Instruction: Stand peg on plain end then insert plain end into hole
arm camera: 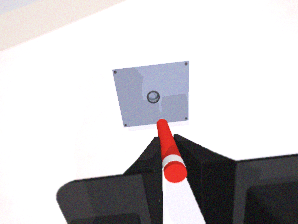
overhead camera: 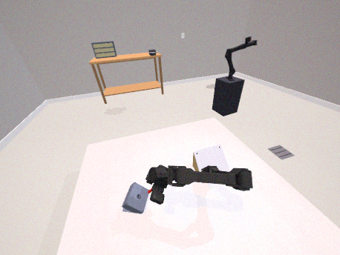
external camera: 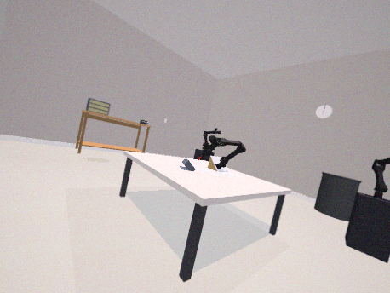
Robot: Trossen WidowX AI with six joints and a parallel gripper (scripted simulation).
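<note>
My gripper tip is now 100 mm above the grey sloped panel, 90 mm short of it and 50 mm to the left of it. Round my gripper tip: red peg: 10 mm to the left, 10 mm behind, 10 mm above.
</note>
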